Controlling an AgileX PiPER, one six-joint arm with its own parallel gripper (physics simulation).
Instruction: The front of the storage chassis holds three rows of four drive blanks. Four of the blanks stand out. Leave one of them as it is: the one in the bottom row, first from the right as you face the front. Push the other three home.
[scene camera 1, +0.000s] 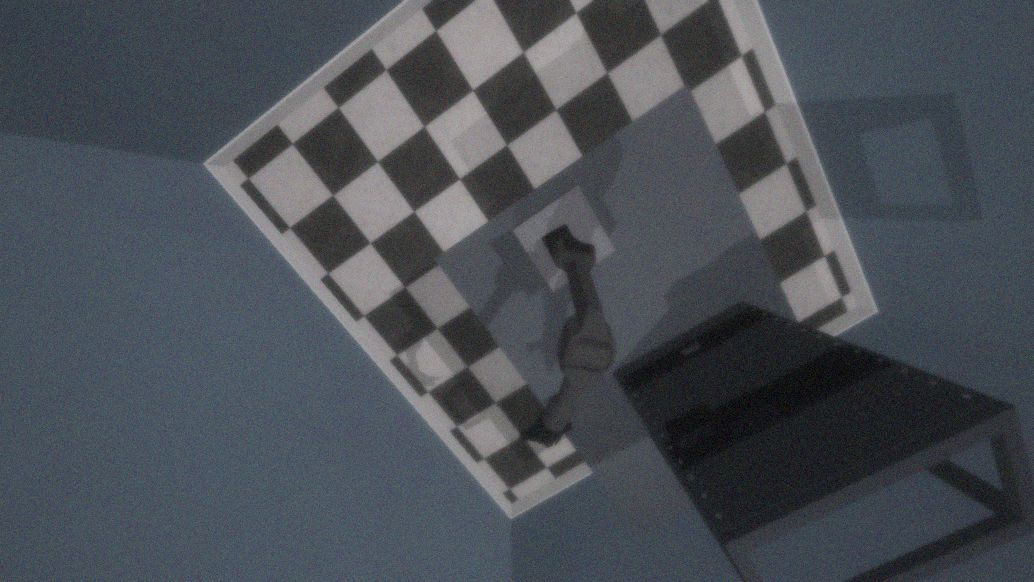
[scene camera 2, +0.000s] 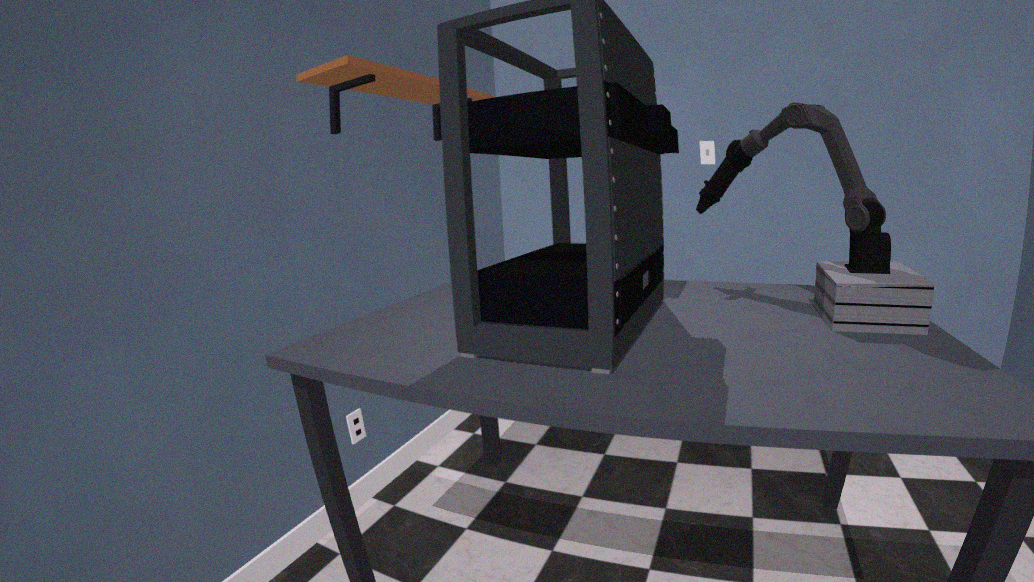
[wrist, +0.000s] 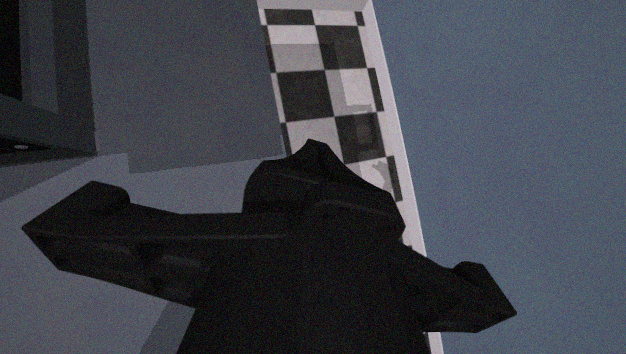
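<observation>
The storage chassis is taken to be the black unit high in the dark rack. In scene camera 2 several dark parts stand out from its front on the right, merged together. The three rows and single blanks cannot be told apart in either scene view, and the chassis front does not show in the wrist view. My gripper looks shut, with a narrow tip and nothing held. It hangs in the air out from the front of the rack, lower than the chassis, pointing down at a slant and touching nothing.
The dark rack stands on the grey table. A second black unit sits low in it. My arm's base stands on a pale block. An orange shelf hangs on the wall behind the rack.
</observation>
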